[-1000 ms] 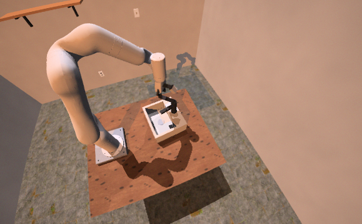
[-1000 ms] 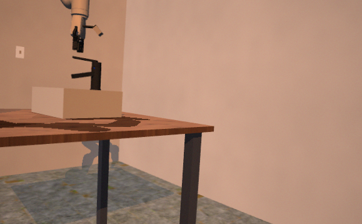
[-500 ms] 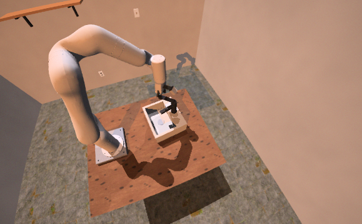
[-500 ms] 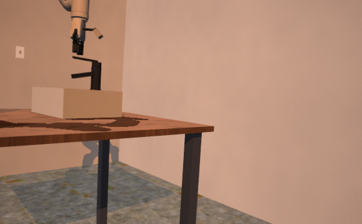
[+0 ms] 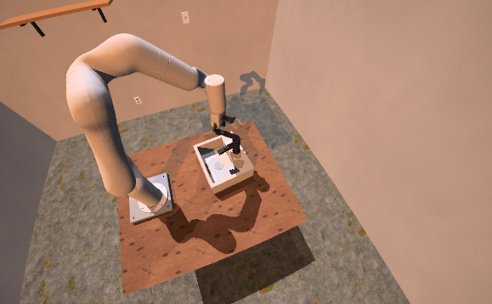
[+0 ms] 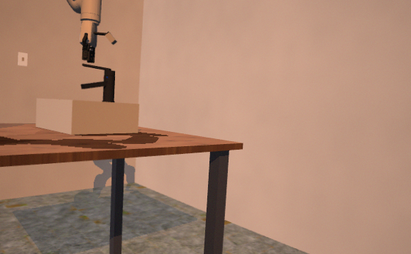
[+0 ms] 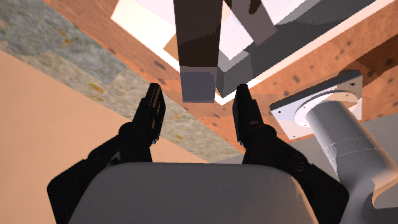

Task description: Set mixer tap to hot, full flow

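Right now my hand is 40 mm above the lever, 30 mm short of it and 20 mm to the left of it. Round my hand: sink basin 270 mm below, 80 mm to the right, 30 mm behind.
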